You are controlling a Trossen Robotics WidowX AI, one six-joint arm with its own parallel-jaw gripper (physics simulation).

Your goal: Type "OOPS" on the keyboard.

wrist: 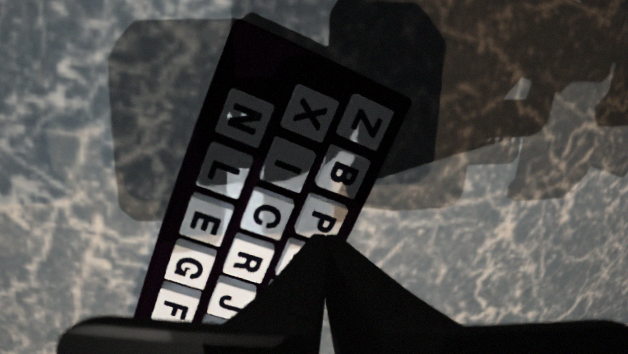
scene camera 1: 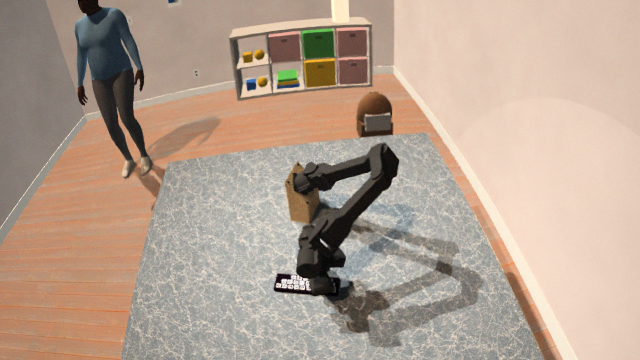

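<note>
The black keyboard lies on the grey marbled surface, slanted in the wrist view, with white letter keys. My gripper is shut with nothing between its fingers. It is over the right part of the keyboard in the scene view. In the wrist view its tips overlap the lower edge of the P key, and the fingers mostly hide the key below P. Whether the tips touch a key is unclear. The B key and C key show above. The O and S keys cannot be made out.
A brown board stands upright beside the arm's base on the marbled surface. Behind are a brown backpack, a shelf unit with coloured bins, and a standing person at the left. The arm's shadow falls across part of the keyboard.
</note>
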